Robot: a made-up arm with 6 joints. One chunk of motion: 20 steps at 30 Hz.
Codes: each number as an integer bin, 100 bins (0 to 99) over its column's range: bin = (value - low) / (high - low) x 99, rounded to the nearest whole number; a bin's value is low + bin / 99 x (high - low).
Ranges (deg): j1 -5..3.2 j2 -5.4..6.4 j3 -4.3..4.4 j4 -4.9..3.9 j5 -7.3..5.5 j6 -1.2..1
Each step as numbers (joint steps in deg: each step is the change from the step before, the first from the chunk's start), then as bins.
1 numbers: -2.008 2.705 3.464 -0.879 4.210 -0.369
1 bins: 36 68 88 45 89 37
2 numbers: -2.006 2.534 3.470 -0.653 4.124 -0.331
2 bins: 36 67 88 48 88 39
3 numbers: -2.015 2.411 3.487 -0.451 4.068 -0.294
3 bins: 36 66 89 50 88 41
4 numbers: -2.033 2.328 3.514 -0.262 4.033 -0.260
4 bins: 36 65 89 52 88 42
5 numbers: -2.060 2.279 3.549 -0.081 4.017 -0.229
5 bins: 35 64 89 54 88 44
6 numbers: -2.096 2.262 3.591 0.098 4.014 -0.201
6 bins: 35 64 90 56 88 45
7 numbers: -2.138 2.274 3.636 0.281 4.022 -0.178
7 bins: 35 64 90 58 88 46
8 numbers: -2.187 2.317 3.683 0.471 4.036 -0.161
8 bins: 34 65 91 60 88 47
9 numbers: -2.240 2.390 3.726 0.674 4.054 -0.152
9 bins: 33 65 91 63 88 47
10 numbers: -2.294 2.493 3.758 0.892 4.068 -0.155
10 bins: 33 66 92 65 88 47
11 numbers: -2.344 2.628 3.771 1.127 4.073 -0.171
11 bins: 32 67 92 68 88 46
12 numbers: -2.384 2.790 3.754 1.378 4.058 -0.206
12 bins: 32 69 92 71 88 45
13 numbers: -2.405 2.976 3.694 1.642 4.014 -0.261
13 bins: 31 70 91 74 88 42
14 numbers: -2.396 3.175 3.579 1.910 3.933 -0.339
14 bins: 31 72 90 77 87 39
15 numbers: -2.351 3.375 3.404 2.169 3.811 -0.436
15 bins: 32 74 88 80 86 34
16 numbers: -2.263 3.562 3.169 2.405 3.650 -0.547
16 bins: 33 75 85 82 85 29
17 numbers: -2.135 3.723 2.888 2.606 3.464 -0.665
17 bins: 35 77 82 84 83 24
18 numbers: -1.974 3.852 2.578 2.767 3.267 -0.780
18 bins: 37 78 78 86 82 19
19 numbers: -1.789 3.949 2.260 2.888 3.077 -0.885
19 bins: 39 78 75 88 80 14
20 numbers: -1.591 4.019 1.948 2.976 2.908 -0.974
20 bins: 41 79 71 89 79 10
